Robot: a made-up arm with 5 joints.
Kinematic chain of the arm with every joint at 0, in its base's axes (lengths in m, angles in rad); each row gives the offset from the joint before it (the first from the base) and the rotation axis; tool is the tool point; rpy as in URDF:
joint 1: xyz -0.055 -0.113 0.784 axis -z
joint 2: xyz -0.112 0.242 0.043 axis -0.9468 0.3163 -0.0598
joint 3: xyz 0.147 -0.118 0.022 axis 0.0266 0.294 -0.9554
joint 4: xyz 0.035 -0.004 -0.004 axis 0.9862 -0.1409 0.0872
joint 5: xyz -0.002 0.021 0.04 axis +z
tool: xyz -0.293 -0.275 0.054 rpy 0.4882 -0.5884 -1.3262
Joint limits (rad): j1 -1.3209..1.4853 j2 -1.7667..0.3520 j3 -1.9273..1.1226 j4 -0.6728..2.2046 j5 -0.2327..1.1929
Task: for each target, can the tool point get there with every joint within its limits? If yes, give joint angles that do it. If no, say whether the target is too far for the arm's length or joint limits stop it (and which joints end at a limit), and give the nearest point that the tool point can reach.
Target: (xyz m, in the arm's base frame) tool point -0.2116 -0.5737 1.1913
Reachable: no: joint limits stop it (at a limit: joint 1, joint 2, joint 5) | nearest point -0.1151 -0.4289 1.0823 | short by 0.205 m
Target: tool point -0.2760 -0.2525 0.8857
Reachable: yes | joints 0.0271 -0.4722 0.2035 -0.3632 0.1730
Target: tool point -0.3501 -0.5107 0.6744
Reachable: no: joint limits stop it (at a limit: joint 1, joint 3) | nearest point -0.3022 -0.3895 0.7031 | short by 0.133 m
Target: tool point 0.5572 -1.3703 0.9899
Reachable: no: too far | nearest point 0.2734 -0.5434 0.8429 | short by 0.886 m
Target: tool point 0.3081 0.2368 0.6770
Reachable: yes | joints -0.0093 -0.6603 -0.7241 1.5907 1.0540
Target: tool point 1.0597 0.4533 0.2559
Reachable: no: too far | nearest point 0.4545 0.1459 0.5909 | short by 0.757 m
